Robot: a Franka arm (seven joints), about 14 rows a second.
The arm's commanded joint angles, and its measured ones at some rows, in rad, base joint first. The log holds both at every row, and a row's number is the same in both.
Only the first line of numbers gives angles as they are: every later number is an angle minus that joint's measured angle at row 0.
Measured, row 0: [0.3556, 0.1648, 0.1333, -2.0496, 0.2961, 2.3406, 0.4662]
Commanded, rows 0 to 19: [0.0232, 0.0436, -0.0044, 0.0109, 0.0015, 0.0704, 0.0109]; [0.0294, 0.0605, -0.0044, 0.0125, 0.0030, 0.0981, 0.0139]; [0.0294, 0.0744, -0.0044, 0.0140, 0.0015, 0.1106, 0.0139]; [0.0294, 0.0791, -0.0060, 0.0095, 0.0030, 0.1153, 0.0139]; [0.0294, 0.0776, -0.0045, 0.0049, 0.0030, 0.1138, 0.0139]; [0.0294, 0.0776, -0.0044, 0.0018, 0.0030, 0.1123, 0.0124]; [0.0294, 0.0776, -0.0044, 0.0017, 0.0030, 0.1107, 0.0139]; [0.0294, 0.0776, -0.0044, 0.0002, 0.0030, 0.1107, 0.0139]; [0.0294, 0.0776, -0.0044, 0.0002, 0.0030, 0.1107, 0.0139]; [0.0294, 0.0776, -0.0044, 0.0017, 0.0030, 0.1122, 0.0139]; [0.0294, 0.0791, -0.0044, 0.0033, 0.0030, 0.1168, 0.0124]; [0.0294, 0.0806, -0.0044, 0.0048, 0.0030, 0.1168, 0.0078]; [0.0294, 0.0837, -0.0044, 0.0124, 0.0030, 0.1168, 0.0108]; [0.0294, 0.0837, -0.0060, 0.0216, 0.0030, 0.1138, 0.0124]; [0.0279, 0.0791, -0.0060, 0.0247, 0.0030, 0.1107, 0.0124]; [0.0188, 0.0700, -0.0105, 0.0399, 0.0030, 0.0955, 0.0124]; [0.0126, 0.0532, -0.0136, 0.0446, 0.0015, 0.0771, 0.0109]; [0.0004, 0.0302, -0.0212, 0.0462, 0.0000, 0.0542, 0.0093]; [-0.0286, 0.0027, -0.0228, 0.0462, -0.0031, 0.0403, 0.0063]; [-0.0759, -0.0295, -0.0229, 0.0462, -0.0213, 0.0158, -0.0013]
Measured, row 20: [-0.0045, 0.0407, -0.0255, 0.0514, -0.0036, 0.0758, 0.0001]
